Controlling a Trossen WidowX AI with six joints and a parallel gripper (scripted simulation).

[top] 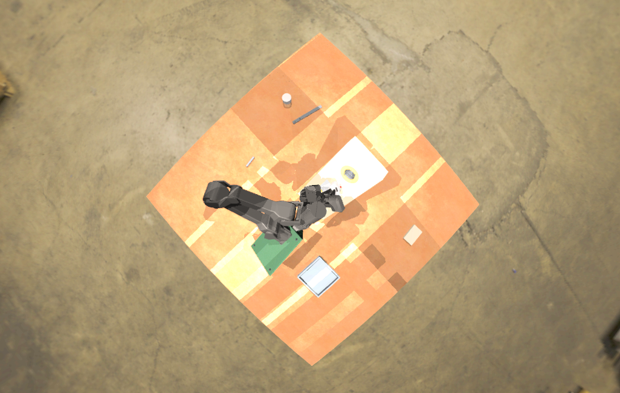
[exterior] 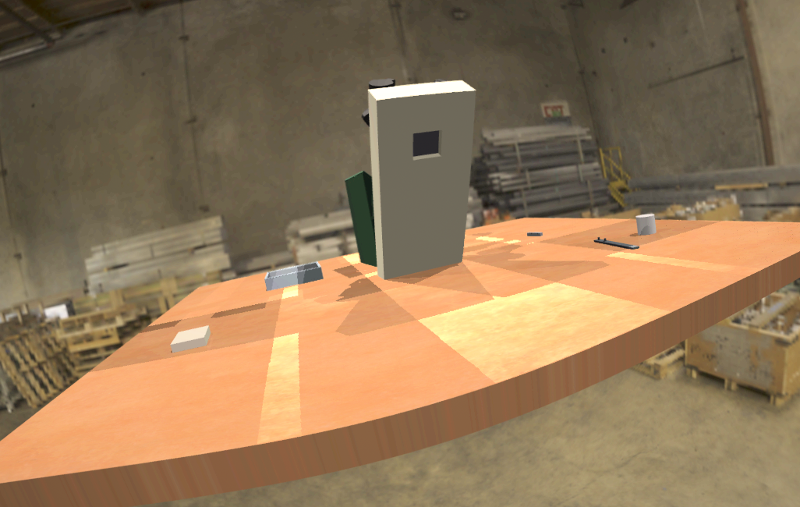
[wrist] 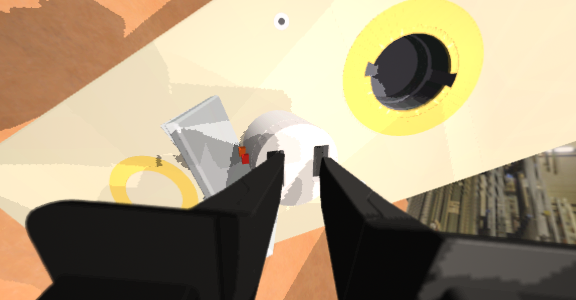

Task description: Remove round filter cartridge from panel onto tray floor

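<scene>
My gripper tip is 30 mm above the round white filter cartridge, 10 mm to the left of it and 10 mm short of it. Round my gripper tip: white block: 470 mm to the right, 240 mm below, 180 mm ahead; tray: 320 mm behind, 290 mm to the right, 240 mm below.
</scene>
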